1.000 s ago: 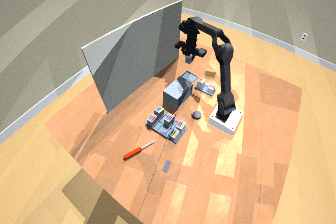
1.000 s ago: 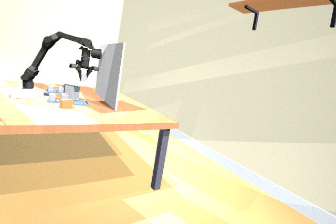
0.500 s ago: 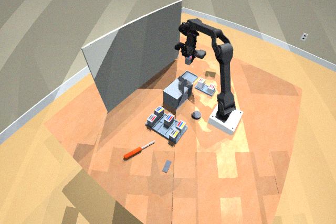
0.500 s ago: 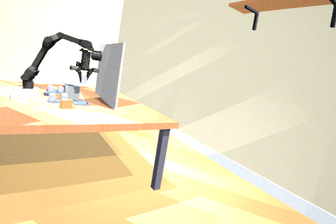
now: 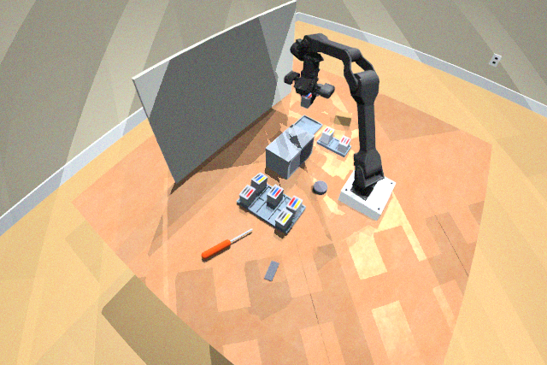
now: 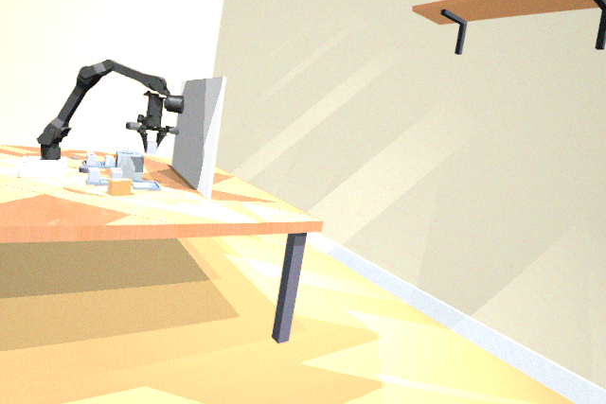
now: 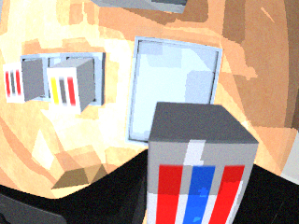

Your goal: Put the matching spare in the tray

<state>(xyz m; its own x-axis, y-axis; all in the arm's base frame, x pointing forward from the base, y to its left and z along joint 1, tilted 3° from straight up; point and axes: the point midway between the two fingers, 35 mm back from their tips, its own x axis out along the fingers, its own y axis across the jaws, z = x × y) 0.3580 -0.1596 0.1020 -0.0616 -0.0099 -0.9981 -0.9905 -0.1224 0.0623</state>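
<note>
The shallow blue-grey tray is 1 cm behind my gripper tip and 14 cm below it. From my gripper tip the other things lie so: grey spare (2 cm above); then small rack (15 cm behind, 1 cm to the left, 13 cm below); then tan block (11 cm behind, 14 cm to the right, 11 cm below).
</note>
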